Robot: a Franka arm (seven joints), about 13 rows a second.
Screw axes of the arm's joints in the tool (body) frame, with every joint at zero. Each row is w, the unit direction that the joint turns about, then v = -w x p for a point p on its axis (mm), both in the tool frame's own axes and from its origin. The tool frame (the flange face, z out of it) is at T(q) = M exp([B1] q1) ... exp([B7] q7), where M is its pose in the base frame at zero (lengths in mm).
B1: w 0 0 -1 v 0 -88 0
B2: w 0 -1 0 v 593 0 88
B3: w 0 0 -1 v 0 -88 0
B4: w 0 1 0 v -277 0 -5.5
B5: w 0 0 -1 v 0 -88 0
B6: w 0 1 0 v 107 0 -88
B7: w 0 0 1 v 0 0 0
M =
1 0 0 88
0 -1 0 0
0 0 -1 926
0 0 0 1
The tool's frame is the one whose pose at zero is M.
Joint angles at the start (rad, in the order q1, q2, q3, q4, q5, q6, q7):
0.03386 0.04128 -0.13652 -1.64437 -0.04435 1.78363 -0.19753
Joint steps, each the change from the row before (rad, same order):
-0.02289 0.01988 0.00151 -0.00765 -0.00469 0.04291 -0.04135
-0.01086 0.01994 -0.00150 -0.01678 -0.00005 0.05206 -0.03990
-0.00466 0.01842 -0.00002 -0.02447 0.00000 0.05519 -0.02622
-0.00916 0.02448 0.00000 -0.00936 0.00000 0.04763 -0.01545
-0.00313 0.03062 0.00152 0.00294 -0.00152 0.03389 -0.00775
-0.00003 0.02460 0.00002 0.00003 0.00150 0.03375 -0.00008
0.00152 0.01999 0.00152 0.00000 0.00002 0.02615 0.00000
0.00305 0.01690 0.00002 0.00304 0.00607 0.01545 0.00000
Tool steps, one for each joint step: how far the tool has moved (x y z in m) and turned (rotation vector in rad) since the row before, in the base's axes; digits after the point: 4 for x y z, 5 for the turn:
0.0071 -0.0130 -0.0111 -0.01282 -0.01195 0.02251
0.0074 -0.0075 -0.0148 -0.00894 -0.01213 0.03005
0.0066 -0.0030 -0.0175 -0.00695 -0.00997 0.02428
0.0076 -0.0058 -0.0146 -0.00688 -0.01212 0.00894
0.0090 -0.0014 -0.0139 -0.00695 -0.00489 0.00873
0.0074 -0.0002 -0.0118 -0.00273 -0.00901 0.00200
0.0059 0.0017 -0.0099 -0.00282 -0.00587 0.00488
0.0047 0.0021 -0.0076 0.00348 -0.00227 0.00226

